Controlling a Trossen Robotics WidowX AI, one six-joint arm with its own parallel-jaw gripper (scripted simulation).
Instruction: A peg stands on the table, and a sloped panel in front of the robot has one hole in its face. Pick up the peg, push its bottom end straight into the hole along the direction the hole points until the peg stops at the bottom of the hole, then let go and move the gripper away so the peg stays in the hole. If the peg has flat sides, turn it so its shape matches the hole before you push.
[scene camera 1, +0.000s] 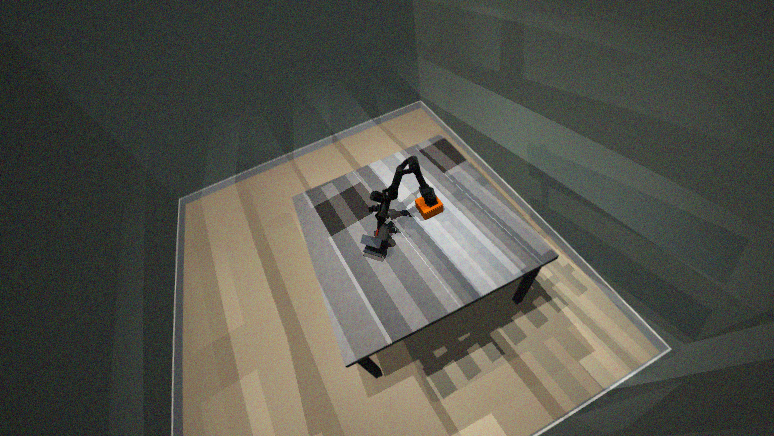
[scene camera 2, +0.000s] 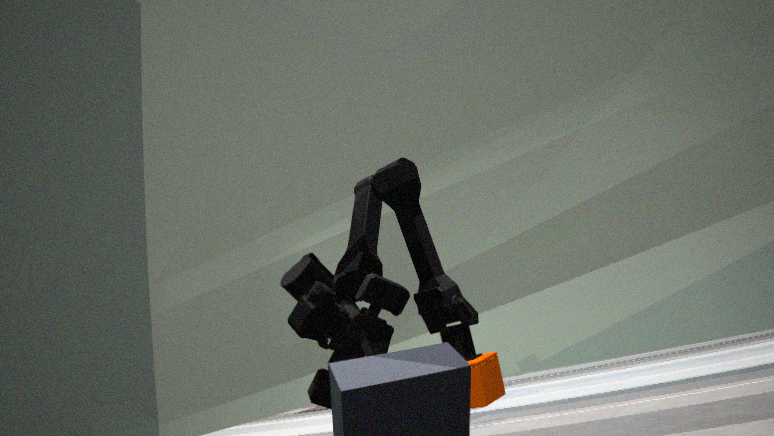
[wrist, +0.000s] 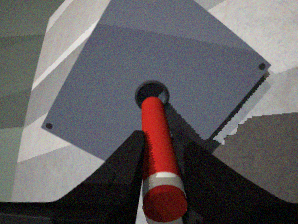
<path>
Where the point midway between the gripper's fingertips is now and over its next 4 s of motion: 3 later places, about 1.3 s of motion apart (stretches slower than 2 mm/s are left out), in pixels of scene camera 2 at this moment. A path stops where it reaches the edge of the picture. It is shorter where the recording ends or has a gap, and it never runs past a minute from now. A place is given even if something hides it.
My gripper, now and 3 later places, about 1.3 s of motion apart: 376, 374; 378, 378; 383, 385; 386, 391
</path>
